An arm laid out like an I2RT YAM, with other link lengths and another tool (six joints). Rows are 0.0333 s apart.
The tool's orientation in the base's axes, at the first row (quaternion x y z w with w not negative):
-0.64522 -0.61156 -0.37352 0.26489
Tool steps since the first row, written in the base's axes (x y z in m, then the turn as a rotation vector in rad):
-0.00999 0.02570 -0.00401 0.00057 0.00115 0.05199
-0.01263 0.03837 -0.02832 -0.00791 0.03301 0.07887
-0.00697 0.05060 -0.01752 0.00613 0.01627 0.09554
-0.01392 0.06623 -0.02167 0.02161 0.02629 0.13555
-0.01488 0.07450 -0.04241 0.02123 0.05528 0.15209
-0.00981 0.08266 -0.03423 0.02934 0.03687 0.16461
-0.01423 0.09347 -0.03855 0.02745 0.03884 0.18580
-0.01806 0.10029 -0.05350 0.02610 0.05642 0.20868
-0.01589 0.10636 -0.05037 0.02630 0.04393 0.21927
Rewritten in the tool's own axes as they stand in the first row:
0.01223 -0.01319 0.02128 0.04257 0.00641 -0.02918
0.00020 -0.02001 0.04509 0.08330 -0.00242 -0.02068
0.01599 -0.01454 0.04948 0.08646 0.01522 -0.04151
0.02207 -0.02363 0.06328 0.12421 0.03399 -0.05429
0.01027 -0.02788 0.08178 0.15470 0.03228 -0.04080
0.02155 -0.02285 0.08434 0.15368 0.04378 -0.06149
0.02458 -0.02892 0.09479 0.17198 0.04413 -0.07252
0.01667 -0.03518 0.10831 0.20085 0.04347 -0.07198
0.02272 -0.03335 0.11168 0.20200 0.04628 -0.08807

